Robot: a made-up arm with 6 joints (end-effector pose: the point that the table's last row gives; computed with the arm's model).
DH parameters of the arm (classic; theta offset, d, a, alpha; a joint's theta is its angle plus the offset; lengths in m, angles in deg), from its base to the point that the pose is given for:
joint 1: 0 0.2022 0 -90
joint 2: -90 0 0.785 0
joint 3: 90 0.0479 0 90
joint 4: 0 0.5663 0 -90
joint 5: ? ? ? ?
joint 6: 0 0.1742 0 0
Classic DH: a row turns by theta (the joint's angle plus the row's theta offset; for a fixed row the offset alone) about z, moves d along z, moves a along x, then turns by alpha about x.
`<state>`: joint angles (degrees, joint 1 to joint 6).
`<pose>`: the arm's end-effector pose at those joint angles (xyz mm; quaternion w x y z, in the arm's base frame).
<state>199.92 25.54 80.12 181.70 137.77 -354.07</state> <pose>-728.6 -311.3 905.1 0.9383 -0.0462 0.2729 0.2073</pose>
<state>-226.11 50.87 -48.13 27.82 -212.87 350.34</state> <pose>-560.3 449.7 1113.1 0.0530 -0.9619 0.0757 0.2574</pose>
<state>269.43 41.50 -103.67 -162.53 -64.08 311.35</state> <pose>94.7 -22.7 1222.2 0.9024 0.0638 0.1206 0.4087</pose>
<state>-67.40 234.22 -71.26 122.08 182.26 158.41</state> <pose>-163.1 501.2 -632.9 0.9518 -0.1145 -0.1109 -0.2620</pose>
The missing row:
joint 5: 0 0 0 90
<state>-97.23 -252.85 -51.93 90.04 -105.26 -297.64</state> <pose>-267.4 -1153.1 267.5 0.6470 -0.1707 -0.7391 -0.0775</pose>
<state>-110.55 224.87 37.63 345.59 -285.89 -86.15</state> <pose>421.3 1106.2 -273.4 0.1502 -0.0798 0.2230 0.9599</pose>
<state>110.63 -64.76 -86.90 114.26 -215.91 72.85</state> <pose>176.3 -868.5 142.8 0.6945 -0.4110 -0.1785 0.5629</pose>
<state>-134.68 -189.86 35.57 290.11 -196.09 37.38</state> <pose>39.5 36.3 -923.4 0.9413 0.0827 -0.1991 -0.2597</pose>
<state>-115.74 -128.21 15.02 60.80 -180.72 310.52</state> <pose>469.5 859.0 -436.8 0.3242 -0.0215 -0.5476 0.7711</pose>
